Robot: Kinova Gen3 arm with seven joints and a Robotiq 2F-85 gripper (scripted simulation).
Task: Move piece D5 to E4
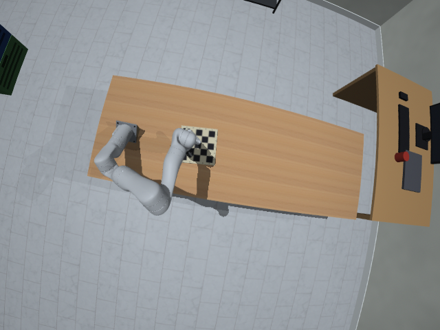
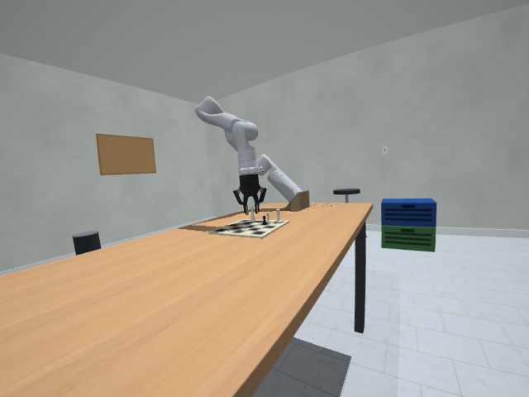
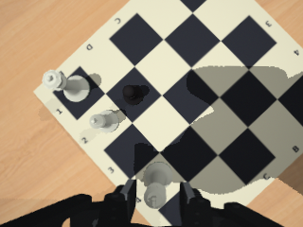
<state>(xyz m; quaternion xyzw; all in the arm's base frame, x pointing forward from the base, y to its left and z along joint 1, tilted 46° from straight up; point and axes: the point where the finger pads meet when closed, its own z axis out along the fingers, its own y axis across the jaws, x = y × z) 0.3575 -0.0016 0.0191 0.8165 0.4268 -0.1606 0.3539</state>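
Right now my hand is 30 mm short of the black piece, 80 mm to the right of it and 30 mm above it. Also, from my hand: small chessboard 70 mm ahead, 50 mm to the left, 50 mm below.
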